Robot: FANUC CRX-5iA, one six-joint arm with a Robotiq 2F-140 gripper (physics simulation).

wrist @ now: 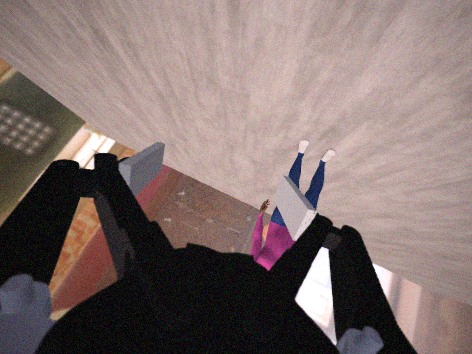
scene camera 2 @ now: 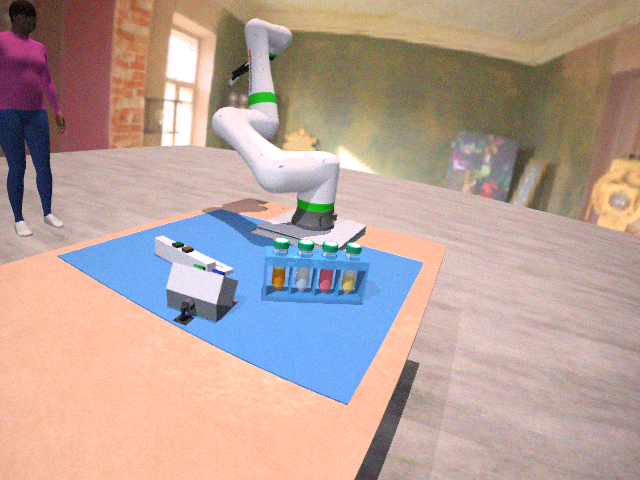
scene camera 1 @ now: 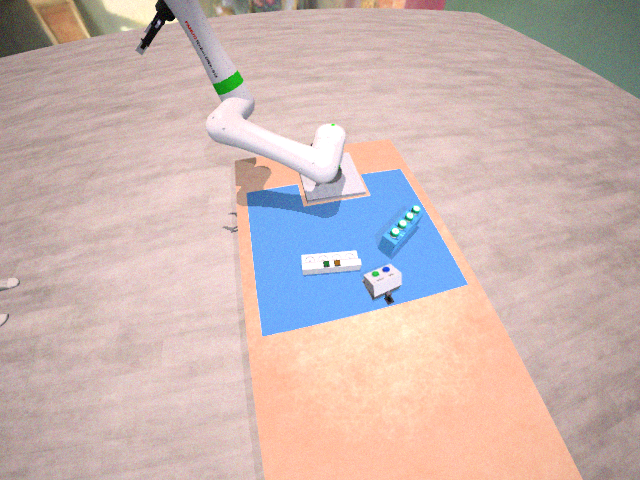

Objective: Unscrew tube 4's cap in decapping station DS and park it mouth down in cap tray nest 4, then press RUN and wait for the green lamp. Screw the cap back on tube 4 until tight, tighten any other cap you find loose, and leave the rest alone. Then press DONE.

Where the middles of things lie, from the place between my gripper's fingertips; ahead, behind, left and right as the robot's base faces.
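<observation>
There is the button box (scene camera 2: 210,295), and my gripper is far above it. My gripper is also well short of the box, and a long way to the right of it.
</observation>
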